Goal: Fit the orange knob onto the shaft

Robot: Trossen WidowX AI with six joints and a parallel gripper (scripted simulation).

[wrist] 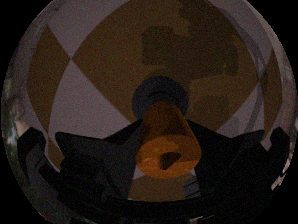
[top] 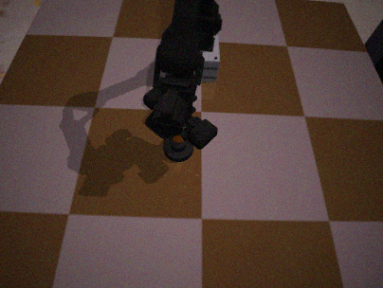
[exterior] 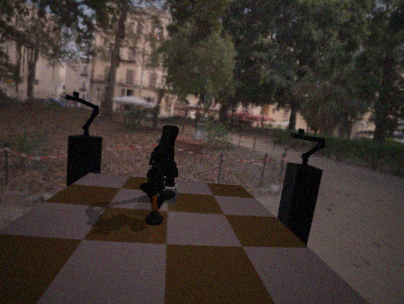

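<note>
Right now my gripper tip is 40 mm above the dark round pedestal. Also, from my gripper tip: orange knob 20 mm above.
</note>
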